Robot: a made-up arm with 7 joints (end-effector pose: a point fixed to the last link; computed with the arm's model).
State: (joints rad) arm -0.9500 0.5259 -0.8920 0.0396 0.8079 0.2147 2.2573
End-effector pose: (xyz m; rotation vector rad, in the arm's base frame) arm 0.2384 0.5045 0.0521 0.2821 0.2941 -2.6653
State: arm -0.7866 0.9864 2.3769 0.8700 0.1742 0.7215 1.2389
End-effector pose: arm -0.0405 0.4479 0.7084 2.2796 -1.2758 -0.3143
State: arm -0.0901 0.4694 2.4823 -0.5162 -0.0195 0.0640 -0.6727
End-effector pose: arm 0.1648 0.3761 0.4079 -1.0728 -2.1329 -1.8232
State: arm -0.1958 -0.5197 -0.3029 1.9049 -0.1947 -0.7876 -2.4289
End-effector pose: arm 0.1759 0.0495 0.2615 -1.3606 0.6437 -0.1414
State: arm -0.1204 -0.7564 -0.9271 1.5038 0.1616 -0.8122 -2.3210
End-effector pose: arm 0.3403 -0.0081 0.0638 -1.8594 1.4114 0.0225
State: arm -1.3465 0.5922 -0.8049 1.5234 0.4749 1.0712 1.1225
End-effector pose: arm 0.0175 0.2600 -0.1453 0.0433 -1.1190 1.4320
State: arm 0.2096 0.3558 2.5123 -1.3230 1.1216 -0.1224 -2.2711
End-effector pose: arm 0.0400 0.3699 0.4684 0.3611 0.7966 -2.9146
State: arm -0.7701 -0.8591 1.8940 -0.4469 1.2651 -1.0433 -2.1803
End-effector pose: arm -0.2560 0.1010 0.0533 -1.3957 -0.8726 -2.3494
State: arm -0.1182 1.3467 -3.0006 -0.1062 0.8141 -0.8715 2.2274
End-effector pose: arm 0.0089 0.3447 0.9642 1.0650 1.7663 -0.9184
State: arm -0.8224 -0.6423 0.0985 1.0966 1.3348 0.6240 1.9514
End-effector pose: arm 0.1480 -0.0177 -0.1368 0.2949 -0.7290 -2.8214
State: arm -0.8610 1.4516 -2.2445 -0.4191 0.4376 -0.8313 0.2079
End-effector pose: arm 0.3365 0.2440 0.7584 1.3897 1.0711 0.0237
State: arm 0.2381 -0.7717 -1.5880 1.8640 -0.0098 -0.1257 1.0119
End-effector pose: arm 0.5816 -0.2744 0.0823 0.7269 -0.6550 -2.7002
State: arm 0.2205 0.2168 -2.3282 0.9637 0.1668 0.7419 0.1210
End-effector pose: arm 0.3446 0.4231 0.0822 0.2179 2.5285 -1.0289
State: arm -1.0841 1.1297 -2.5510 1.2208 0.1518 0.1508 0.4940
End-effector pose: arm 0.1948 0.5986 0.3067 0.5589 -2.4730 0.4058
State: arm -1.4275 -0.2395 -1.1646 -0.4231 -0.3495 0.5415 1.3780
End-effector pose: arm -0.2981 0.3972 0.2792 -0.4318 2.3931 -0.9651
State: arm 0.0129 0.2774 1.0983 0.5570 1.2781 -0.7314 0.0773
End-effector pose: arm 0.2411 0.2680 0.5693 0.5117 -1.2888 -1.8783
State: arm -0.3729 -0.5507 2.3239 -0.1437 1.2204 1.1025 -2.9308
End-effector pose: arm -0.3341 0.0534 0.1849 -2.2782 -0.7351 -0.2691
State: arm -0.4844 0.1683 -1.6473 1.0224 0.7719 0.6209 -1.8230
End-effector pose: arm 0.0618 0.2367 -0.0849 0.6101 2.5030 0.9738
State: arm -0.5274 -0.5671 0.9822 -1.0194 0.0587 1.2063 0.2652
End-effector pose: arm -0.0940 0.0896 -0.1759 -1.1735 -0.4473 -0.1133
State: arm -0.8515 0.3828 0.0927 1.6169 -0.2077 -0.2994 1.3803
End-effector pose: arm 0.2867 0.0739 0.4413 -1.9652 0.1387 2.2509
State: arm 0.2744 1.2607 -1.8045 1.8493 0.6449 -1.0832 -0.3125
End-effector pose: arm 0.1601 0.5108 0.6781 -0.3556 1.4595 -0.1079
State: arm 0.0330 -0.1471 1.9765 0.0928 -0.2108 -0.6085 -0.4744
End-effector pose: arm 0.1191 0.3266 0.0789 0.2239 3.0670 0.1468
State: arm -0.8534 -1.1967 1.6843 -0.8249 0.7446 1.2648 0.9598
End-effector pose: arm -0.3501 0.0285 -0.0630 0.3866 -0.7560 0.1507
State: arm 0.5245 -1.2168 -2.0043 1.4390 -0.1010 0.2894 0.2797
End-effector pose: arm 0.5959 -0.4562 0.1972 0.5053 0.0707 -2.3801
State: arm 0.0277 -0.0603 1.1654 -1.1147 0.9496 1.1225 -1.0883
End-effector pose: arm 0.1728 0.3154 0.2757 -1.2032 -0.7032 -1.0828
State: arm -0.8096 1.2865 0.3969 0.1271 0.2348 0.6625 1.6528
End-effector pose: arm 0.5280 0.0599 0.6995 -2.1655 -0.5325 2.1633
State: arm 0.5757 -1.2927 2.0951 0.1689 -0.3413 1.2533 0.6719
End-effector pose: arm 0.3492 -0.3759 -0.1044 -1.0987 -1.3744 0.7952
